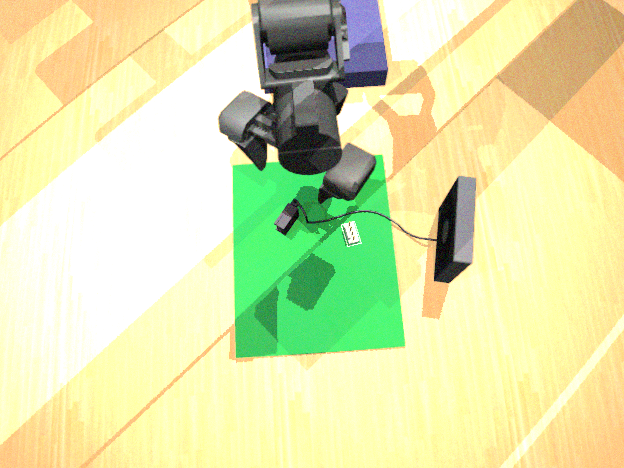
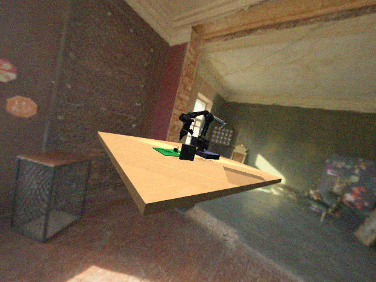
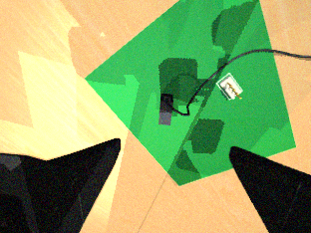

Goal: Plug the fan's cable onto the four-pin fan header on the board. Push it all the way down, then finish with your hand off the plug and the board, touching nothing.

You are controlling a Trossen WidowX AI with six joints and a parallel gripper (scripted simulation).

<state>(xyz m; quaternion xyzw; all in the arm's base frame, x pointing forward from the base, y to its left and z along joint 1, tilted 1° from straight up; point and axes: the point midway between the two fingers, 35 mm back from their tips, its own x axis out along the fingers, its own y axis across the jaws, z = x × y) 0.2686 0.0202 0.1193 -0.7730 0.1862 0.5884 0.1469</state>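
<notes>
Right now my gripper tip is 100 mm above the dark plug, 10 mm to the left of it and 10 mm short of it. Round my gripper tip: black fan (220 mm to the left, 60 mm below, 30 mm ahead); then white four-pin header (120 mm below, 80 mm to the left, 20 mm ahead); then green board (140 mm below, 50 mm ahead, 30 mm to the left).
</notes>
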